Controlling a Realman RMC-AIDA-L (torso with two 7-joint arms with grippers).
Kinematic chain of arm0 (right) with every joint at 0, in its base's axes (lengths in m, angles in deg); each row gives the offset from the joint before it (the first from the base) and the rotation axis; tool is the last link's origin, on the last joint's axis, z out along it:
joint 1: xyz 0 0 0.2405 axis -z
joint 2: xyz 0 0 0 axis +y
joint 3: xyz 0 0 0.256 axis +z
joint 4: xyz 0 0 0 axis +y
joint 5: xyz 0 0 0.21 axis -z
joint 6: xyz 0 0 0 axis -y
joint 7: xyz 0 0 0.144 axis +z
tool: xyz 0 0 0
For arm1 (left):
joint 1: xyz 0 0 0.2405 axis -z
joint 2: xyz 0 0 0 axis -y
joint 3: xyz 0 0 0.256 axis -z
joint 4: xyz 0 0 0 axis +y
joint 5: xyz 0 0 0.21 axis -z
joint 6: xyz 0 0 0 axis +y
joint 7: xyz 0 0 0.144 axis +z
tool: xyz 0 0 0
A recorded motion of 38 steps. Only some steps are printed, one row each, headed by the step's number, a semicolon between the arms.
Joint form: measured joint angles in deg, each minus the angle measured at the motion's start. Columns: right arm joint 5, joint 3, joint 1, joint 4, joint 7, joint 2, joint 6; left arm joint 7, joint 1, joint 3, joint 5, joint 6, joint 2, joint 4.
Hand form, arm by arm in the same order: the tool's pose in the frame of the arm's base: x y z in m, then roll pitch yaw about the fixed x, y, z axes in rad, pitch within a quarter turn. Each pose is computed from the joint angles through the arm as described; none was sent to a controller.
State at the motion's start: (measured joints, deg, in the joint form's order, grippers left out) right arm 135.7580 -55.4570 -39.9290 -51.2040 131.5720 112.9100 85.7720; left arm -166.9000 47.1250 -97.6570 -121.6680 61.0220 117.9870 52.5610
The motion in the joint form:
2: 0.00 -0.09 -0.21 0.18 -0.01 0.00 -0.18; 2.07 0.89 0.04 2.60 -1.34 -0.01 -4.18
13: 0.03 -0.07 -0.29 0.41 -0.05 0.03 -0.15; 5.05 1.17 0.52 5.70 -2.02 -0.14 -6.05
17: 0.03 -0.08 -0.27 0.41 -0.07 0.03 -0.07; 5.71 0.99 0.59 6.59 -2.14 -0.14 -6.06
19: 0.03 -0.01 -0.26 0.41 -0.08 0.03 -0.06; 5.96 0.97 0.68 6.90 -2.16 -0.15 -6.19
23: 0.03 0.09 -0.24 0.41 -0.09 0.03 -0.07; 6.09 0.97 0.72 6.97 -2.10 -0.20 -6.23
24: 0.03 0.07 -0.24 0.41 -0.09 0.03 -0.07; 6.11 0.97 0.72 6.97 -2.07 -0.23 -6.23
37: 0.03 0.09 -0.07 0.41 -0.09 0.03 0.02; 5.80 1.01 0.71 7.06 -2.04 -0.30 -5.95
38: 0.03 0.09 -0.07 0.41 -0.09 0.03 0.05; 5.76 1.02 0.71 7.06 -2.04 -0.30 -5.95
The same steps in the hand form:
2: 0.2345 0.3874 0.0353 -2.8931 0.0781 -0.8835; -0.1325 0.3794 -0.1040 -2.9311 -0.0560 0.9987
13: 0.2345 0.3872 0.0345 -2.8959 0.0762 -0.8850; -0.1331 0.3806 -0.1047 -2.9622 -0.0698 0.9970
17: 0.2346 0.3869 0.0345 -2.8969 0.0750 -0.8851; -0.1323 0.3802 -0.1047 -2.9740 -0.0763 0.9963
19: 0.2347 0.3869 0.0346 -2.8971 0.0760 -0.8857; -0.1324 0.3803 -0.1047 -2.9778 -0.0783 0.9975
23: 0.2349 0.3869 0.0349 -2.8969 0.0777 -0.8865; -0.1327 0.3804 -0.1043 -2.9782 -0.0779 0.9969
24: 0.2349 0.3869 0.0348 -2.8969 0.0774 -0.8864; -0.1328 0.3804 -0.1041 -2.9778 -0.0775 0.9966
37: 0.2360 0.3860 0.0348 -2.8981 0.0767 -0.8897; -0.1313 0.3809 -0.1035 -2.9797 -0.0806 0.9977
38: 0.2360 0.3859 0.0348 -2.8985 0.0763 -0.8898; -0.1312 0.3809 -0.1035 -2.9797 -0.0807 0.9982

